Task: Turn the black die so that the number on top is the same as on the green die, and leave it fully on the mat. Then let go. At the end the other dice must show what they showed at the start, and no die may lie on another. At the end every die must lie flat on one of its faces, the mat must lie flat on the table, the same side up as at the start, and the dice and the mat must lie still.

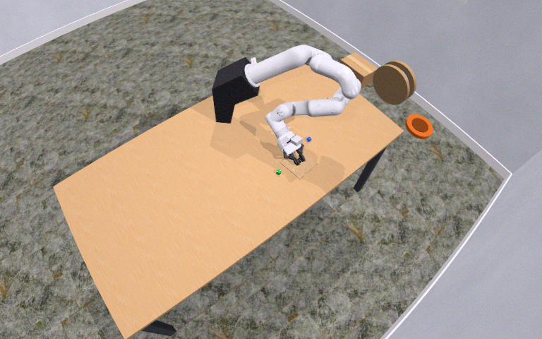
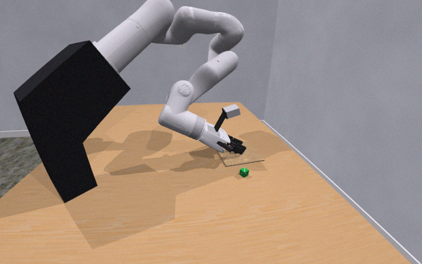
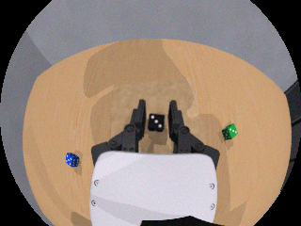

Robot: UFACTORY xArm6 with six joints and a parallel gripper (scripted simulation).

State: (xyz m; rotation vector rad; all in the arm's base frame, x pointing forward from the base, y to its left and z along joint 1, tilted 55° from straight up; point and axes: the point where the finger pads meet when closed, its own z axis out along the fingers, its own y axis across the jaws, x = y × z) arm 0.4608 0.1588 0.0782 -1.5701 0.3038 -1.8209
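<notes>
Now: hand 10 mm above the black die. Also, from my hand: green die (40 mm ahead, 120 mm to the right, 20 mm below); then blue die (130 mm behind, 100 mm to the left, 20 mm below); then tan mat (30 mm below).
</notes>
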